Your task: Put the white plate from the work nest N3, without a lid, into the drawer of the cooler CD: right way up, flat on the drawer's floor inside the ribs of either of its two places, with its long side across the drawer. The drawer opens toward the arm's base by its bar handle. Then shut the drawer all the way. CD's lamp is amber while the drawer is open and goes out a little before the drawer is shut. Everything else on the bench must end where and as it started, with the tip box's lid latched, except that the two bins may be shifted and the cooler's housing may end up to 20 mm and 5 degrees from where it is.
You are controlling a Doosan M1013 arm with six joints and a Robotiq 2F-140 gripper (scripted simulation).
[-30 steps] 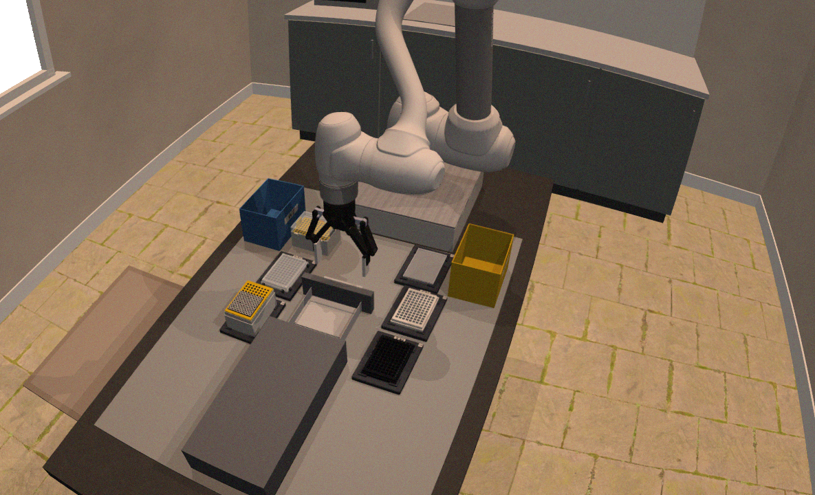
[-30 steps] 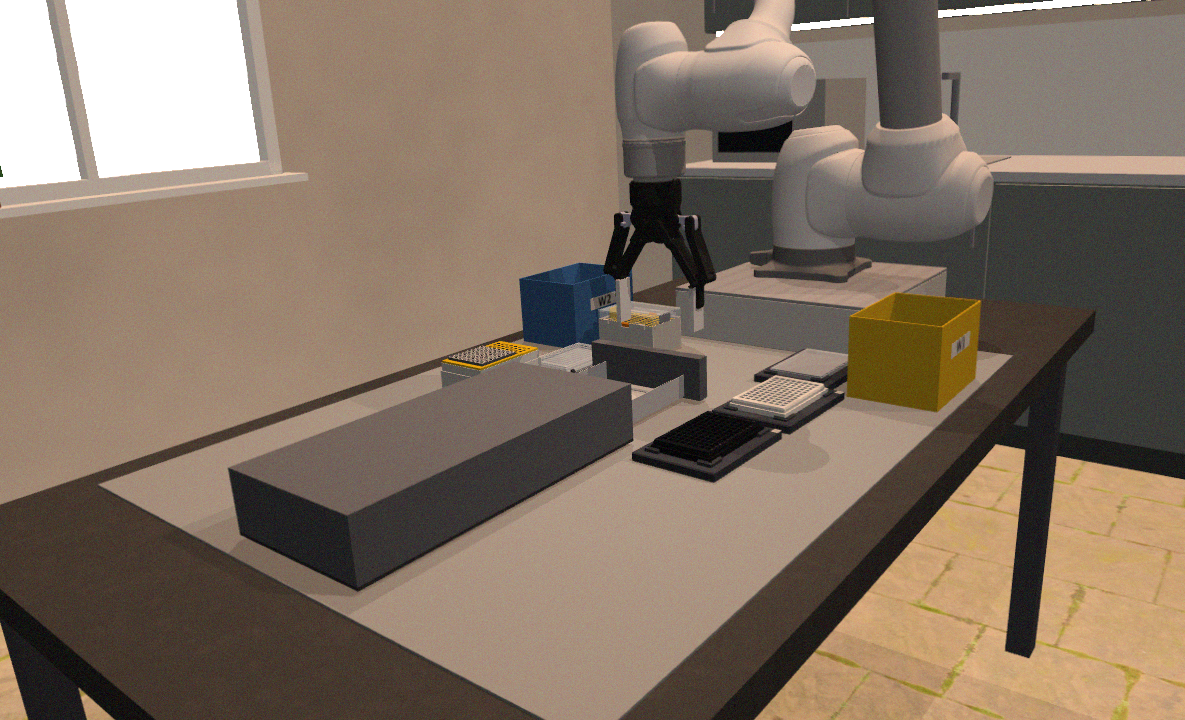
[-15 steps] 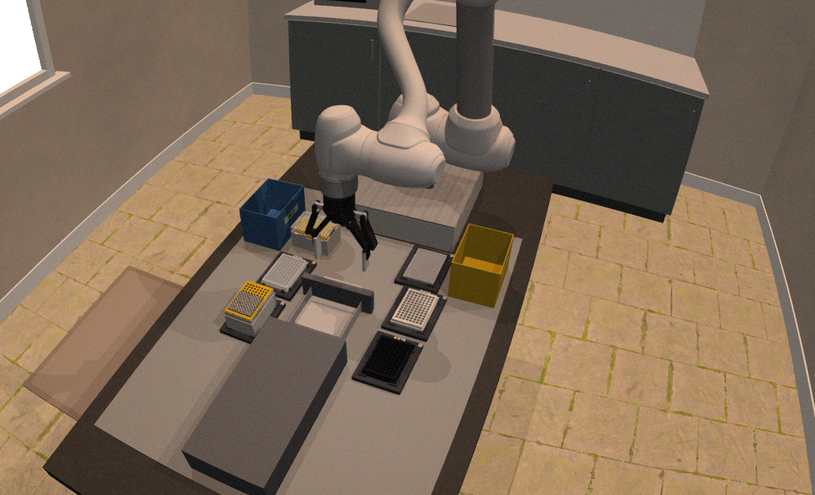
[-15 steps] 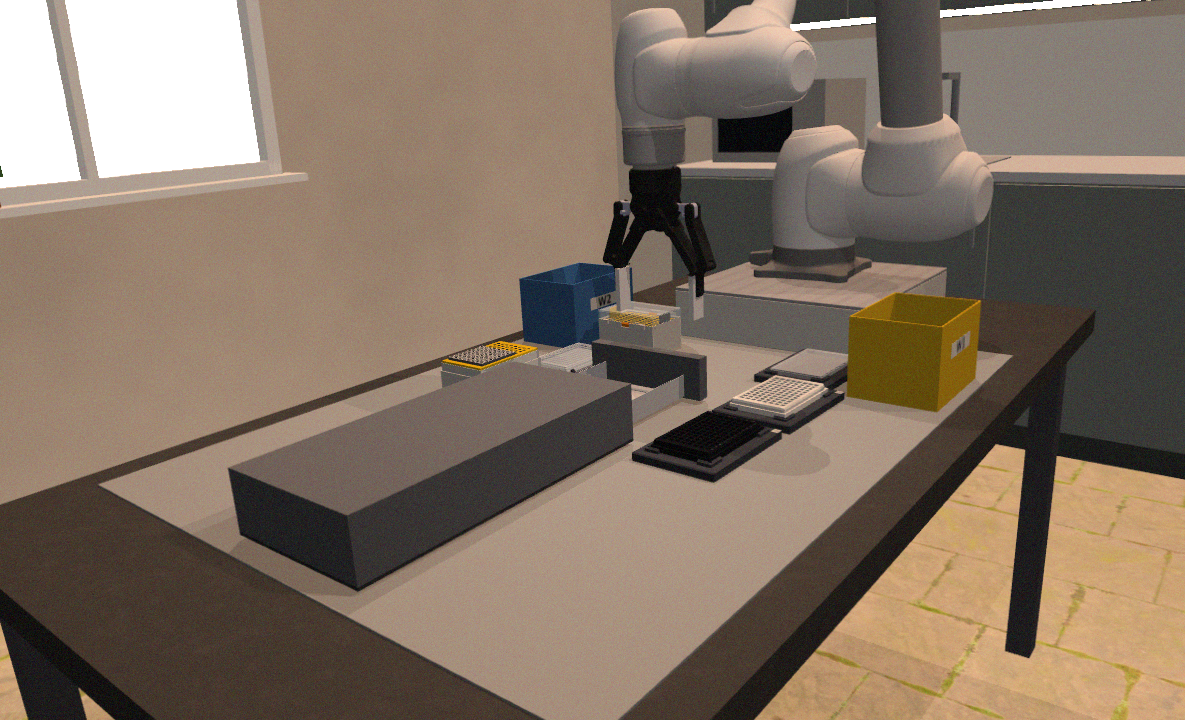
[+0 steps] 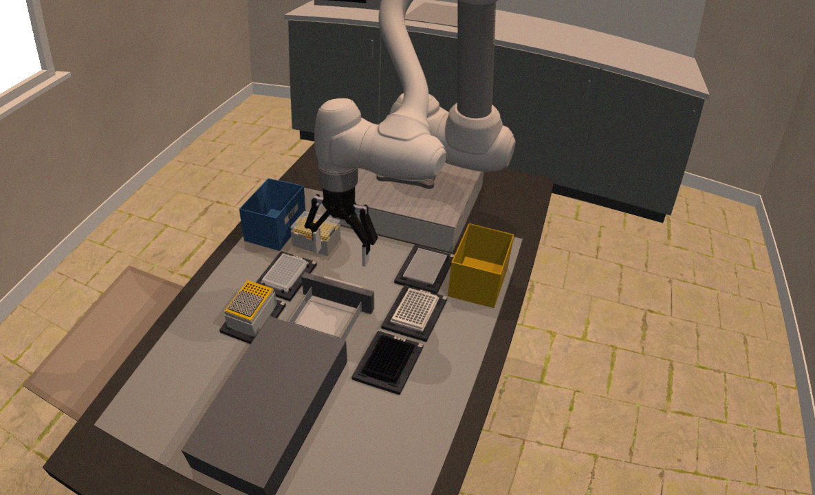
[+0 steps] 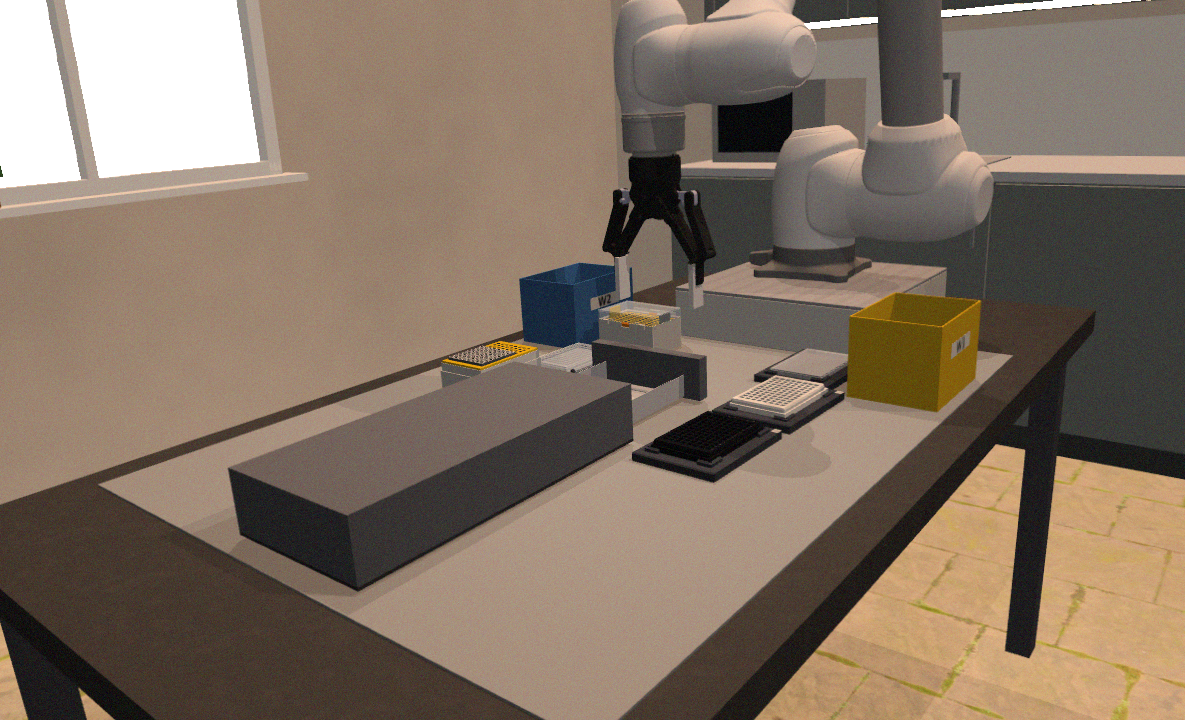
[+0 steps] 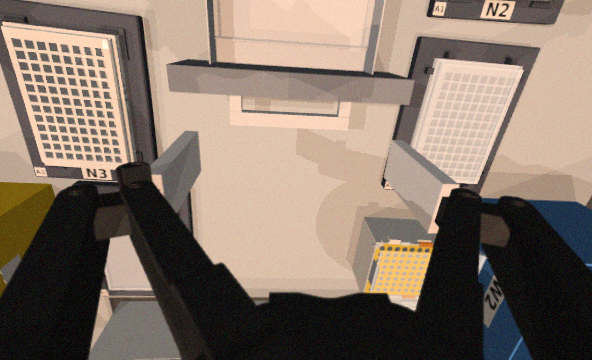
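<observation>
The white plate lies 10 mm ahead of my hand, 200 mm to the left of it and 130 mm below it. From my hand the other things lie so: flat cover (160 mm behind, 190 mm to the left, 130 mm below); yellow-topped tip box (150 mm ahead, 210 mm to the right, 90 mm below); drawer (140 mm ahead, 10 mm to the right, 120 mm below).
</observation>
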